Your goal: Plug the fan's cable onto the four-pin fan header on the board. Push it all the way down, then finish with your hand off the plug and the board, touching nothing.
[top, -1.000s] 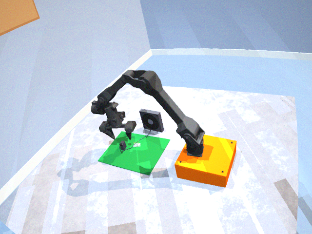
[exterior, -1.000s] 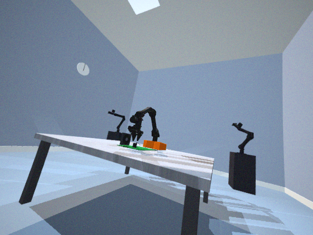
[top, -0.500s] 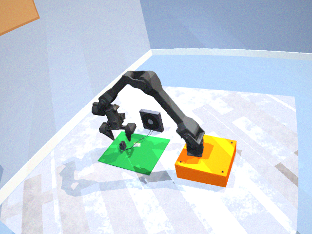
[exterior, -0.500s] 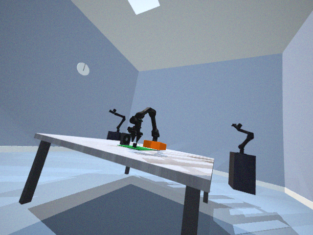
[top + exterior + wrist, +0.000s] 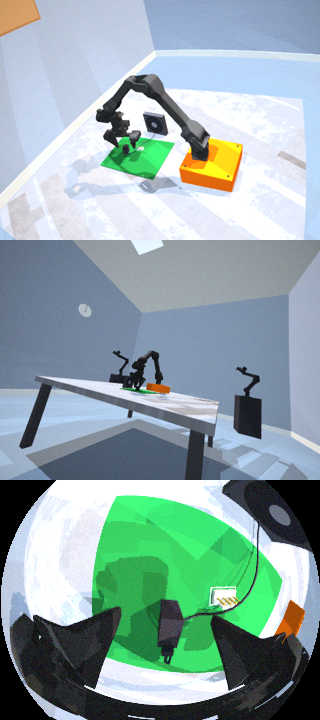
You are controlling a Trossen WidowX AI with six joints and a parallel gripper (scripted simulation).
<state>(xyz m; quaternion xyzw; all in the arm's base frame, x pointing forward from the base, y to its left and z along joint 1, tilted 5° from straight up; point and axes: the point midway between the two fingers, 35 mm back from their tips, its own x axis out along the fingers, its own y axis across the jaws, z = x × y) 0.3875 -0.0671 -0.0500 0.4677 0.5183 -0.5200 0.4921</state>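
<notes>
Right now the black plug is 1 cm to the left of my gripper tip. Also, from my gripper tip: green board (6 cm behind, 4 cm below, 2 cm to the left); then dark square fan (15 cm to the right, 11 cm behind, 3 cm above).
</notes>
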